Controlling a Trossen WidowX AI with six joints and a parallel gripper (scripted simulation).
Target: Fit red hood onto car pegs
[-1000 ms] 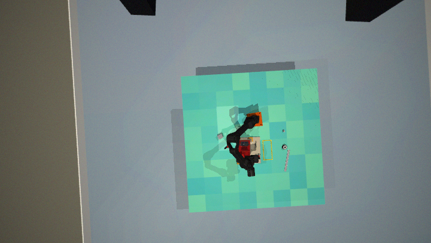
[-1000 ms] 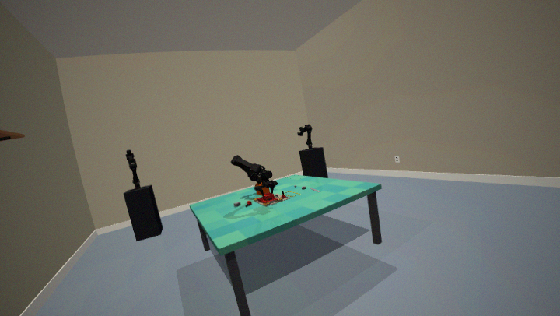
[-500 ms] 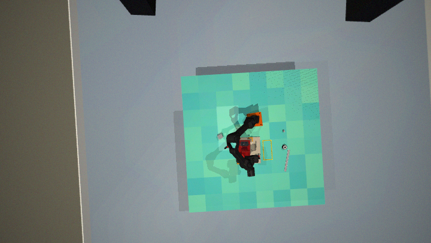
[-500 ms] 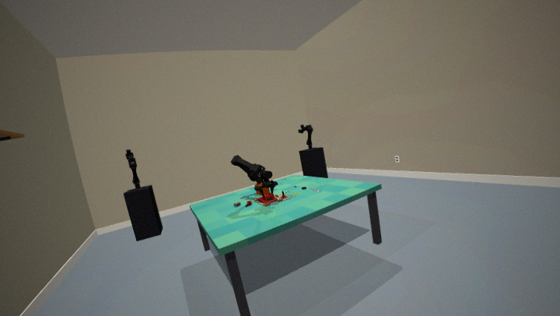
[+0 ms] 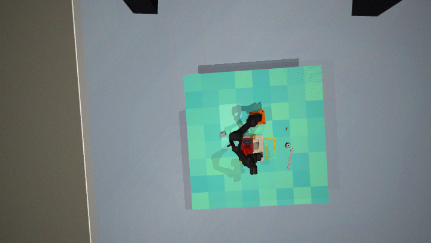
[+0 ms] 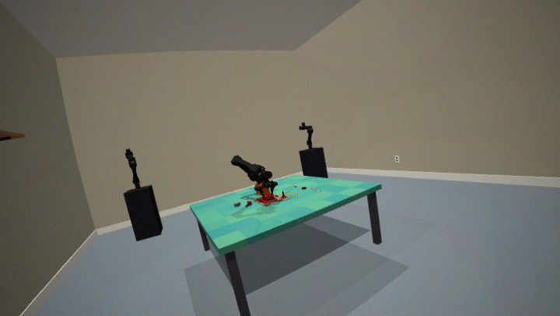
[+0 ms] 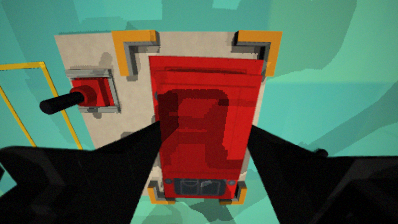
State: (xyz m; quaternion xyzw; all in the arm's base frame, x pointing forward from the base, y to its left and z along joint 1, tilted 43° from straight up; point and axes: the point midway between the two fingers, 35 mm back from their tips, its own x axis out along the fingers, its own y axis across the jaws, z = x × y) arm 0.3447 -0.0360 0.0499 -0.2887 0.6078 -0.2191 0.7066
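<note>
The red hood is right at my gripper tip. From my gripper tip the other things lie so: grey rod (30 mm ahead, 410 mm to the left, 50 mm below); then wheel (90 mm behind, 380 mm to the left, 40 mm below).
</note>
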